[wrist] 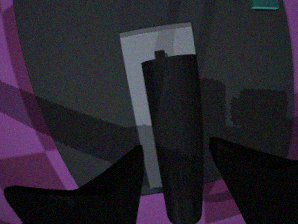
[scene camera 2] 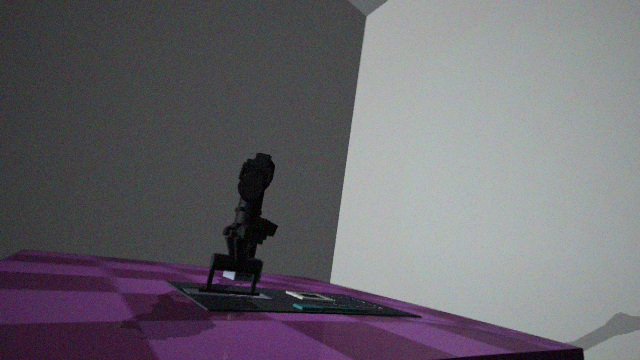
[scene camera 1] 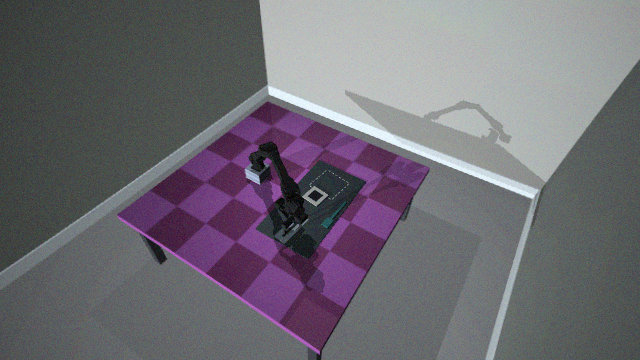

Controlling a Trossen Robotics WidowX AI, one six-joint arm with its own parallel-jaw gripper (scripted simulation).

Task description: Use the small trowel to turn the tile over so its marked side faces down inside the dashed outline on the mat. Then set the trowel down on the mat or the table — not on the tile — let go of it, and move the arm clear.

Labels:
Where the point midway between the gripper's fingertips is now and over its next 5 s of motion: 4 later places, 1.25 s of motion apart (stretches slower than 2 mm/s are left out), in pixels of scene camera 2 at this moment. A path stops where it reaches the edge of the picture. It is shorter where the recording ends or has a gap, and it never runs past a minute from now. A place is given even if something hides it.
My gripper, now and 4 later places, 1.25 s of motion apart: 235,267; 238,246; 235,251; 236,251; 242,258

